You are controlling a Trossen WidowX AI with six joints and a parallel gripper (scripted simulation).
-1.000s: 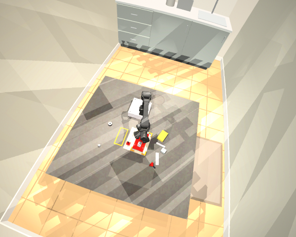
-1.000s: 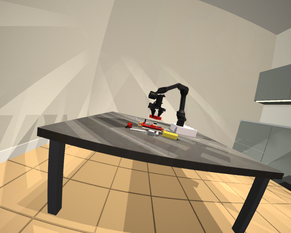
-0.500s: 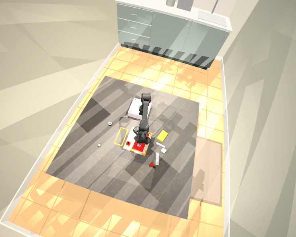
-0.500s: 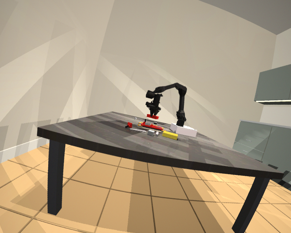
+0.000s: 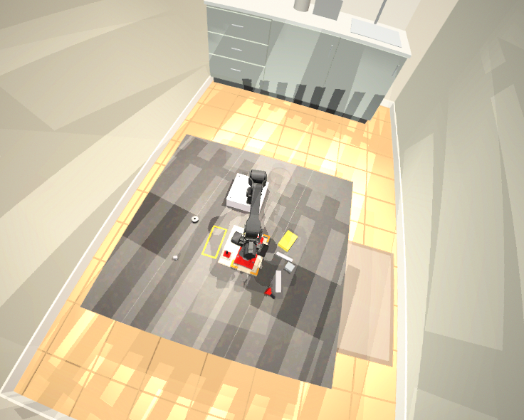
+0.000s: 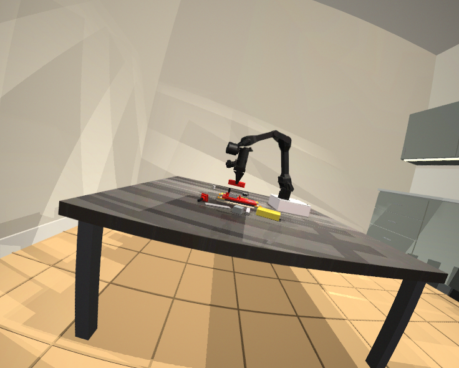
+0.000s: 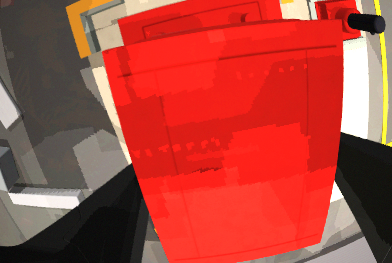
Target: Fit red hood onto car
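My gripper tip is now 8 cm above the white engine block. Round my gripper tip: red hood (right at my gripper tip); yellow block (15 cm behind, 21 cm to the left, 9 cm below); cream jig (3 cm behind, 1 cm to the right, 10 cm below).
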